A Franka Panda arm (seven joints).
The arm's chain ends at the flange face. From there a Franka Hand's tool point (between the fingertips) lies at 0.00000 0.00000 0.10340 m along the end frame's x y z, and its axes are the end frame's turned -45 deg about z.
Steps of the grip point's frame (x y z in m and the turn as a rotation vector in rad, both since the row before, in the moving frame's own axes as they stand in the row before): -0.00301, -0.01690, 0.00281, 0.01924, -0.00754, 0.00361; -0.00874, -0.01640, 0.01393, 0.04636, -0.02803, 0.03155; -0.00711, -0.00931, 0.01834, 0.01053, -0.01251, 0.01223
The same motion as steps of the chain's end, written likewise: -0.01212, -0.00896, 0.00283, 0.00827, -0.01894, 0.00361; -0.01236, -0.00399, 0.01408, 0.01296, -0.05260, 0.03155; -0.00993, -0.00169, 0.01835, -0.00140, -0.01629, 0.01223
